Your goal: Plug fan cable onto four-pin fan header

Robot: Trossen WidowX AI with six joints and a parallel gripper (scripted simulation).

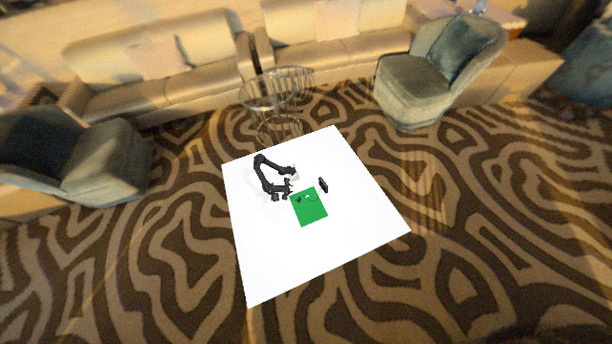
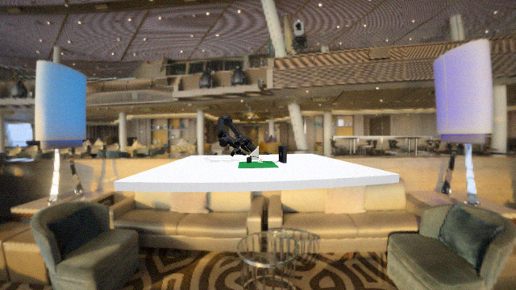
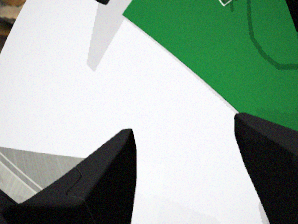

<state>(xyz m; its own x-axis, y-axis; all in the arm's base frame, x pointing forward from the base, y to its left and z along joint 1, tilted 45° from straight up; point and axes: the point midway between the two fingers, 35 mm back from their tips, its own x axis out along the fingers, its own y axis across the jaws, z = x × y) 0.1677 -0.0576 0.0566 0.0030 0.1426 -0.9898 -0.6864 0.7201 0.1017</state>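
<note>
The black fan plug lies 10 cm ahead of my gripper tip, 4 cm below it and 1 cm to the left of it. Round my gripper tip: green board 17 cm ahead, 8 cm below, 6 cm to the left; then four-pin fan header 9 cm to the left, 8 cm ahead, 6 cm below; then fan 24 cm to the left, 7 cm ahead.
</note>
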